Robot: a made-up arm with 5 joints. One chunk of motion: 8 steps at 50 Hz.
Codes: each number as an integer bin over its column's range. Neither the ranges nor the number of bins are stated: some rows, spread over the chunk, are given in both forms.
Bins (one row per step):
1: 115 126 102 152 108 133
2: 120 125 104 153 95 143
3: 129 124 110 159 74 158
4: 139 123 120 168 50 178
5: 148 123 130 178 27 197
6: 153 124 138 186 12 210
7: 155 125 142 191 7 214
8: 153 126 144 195 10 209
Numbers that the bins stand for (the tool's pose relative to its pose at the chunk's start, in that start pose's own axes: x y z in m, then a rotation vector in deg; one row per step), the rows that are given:
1: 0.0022 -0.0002 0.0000 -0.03 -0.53 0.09
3: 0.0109 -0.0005 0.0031 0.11 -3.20 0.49
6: 0.0260 -0.0005 0.0141 0.65 -8.08 1.31
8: 0.0260 -0.0002 0.0165 0.82 -8.23 1.30
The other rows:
2: 0.0053 -0.0004 0.0008 -0.01 -1.55 0.25
4: 0.0172 -0.0007 0.0071 0.29 -5.09 0.80
5: 0.0229 -0.0007 0.0110 0.49 -6.90 1.11
7: 0.0273 -0.0004 0.0157 0.75 -8.47 1.38

